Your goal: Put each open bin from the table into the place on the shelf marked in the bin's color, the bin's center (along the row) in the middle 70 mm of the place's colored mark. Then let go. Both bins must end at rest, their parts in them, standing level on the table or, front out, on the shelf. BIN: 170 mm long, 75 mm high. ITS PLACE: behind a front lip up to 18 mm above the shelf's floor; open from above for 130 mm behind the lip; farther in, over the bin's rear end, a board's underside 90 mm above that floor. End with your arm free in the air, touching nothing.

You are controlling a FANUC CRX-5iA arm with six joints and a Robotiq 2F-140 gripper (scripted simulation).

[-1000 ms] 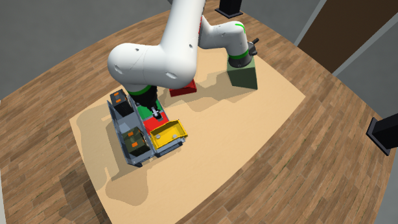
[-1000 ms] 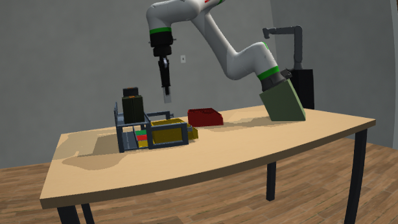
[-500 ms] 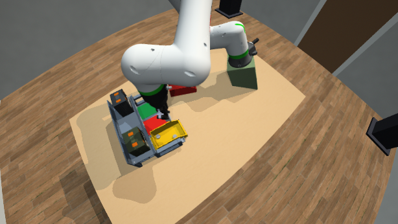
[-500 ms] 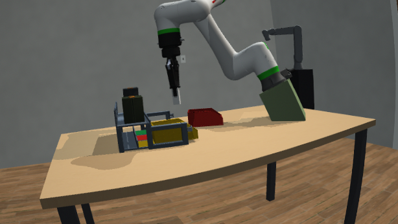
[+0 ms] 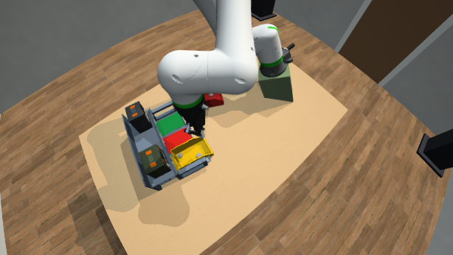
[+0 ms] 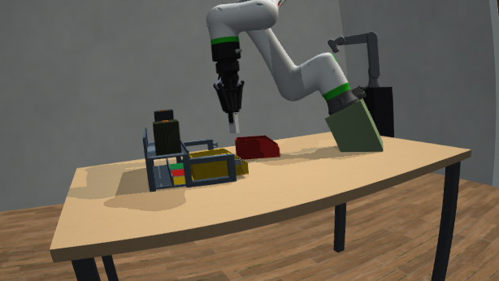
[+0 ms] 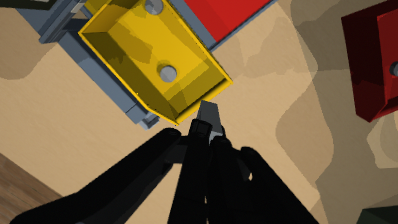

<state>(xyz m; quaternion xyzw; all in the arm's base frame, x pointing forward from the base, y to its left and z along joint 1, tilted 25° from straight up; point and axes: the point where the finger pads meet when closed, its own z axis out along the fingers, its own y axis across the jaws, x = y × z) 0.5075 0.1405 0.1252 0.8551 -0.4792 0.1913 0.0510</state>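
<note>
Now: the yellow bin 120 mm below my hand, 70 mm ahead of it and 10 mm to the left of it. Round my hand: red bin: 230 mm to the right, 170 mm behind, 130 mm below.
</note>
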